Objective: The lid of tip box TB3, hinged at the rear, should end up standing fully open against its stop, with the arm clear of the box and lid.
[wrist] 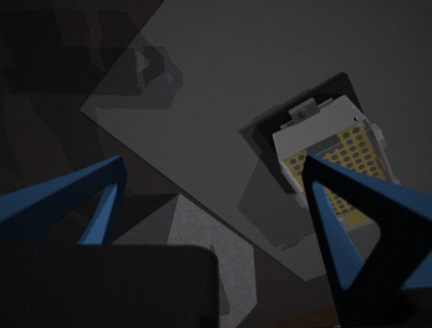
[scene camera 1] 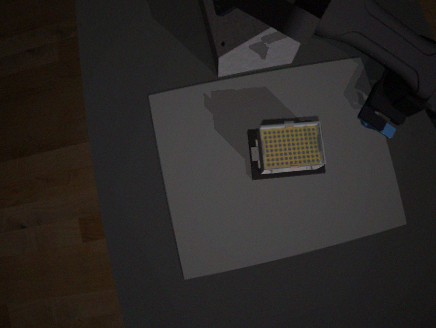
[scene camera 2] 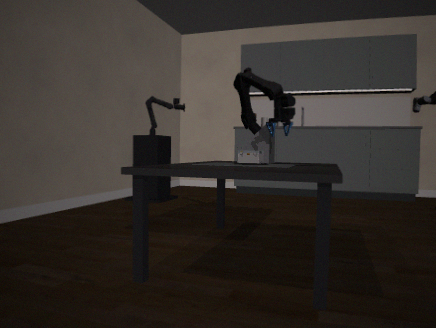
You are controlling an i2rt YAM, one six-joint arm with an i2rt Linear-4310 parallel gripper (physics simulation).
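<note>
Tip box TB3 is a low white box with a yellow, hole-patterned top, standing upright on a black base. Pale, clear edges run round its top and look like a see-through lid lying down over it; its exact angle is hard to tell. No lid shows standing up above the box in scene camera 2. My gripper is open and empty, with blue fingers. It hangs above the table, to the right of the box in scene camera 1 and apart from it. In the wrist view the right finger covers part of the box.
The box's base lies on a grey mat on a dark table. A grey block stands close to the mat's edge on the arm's side. Another arm stands on a dark cabinet in the background.
</note>
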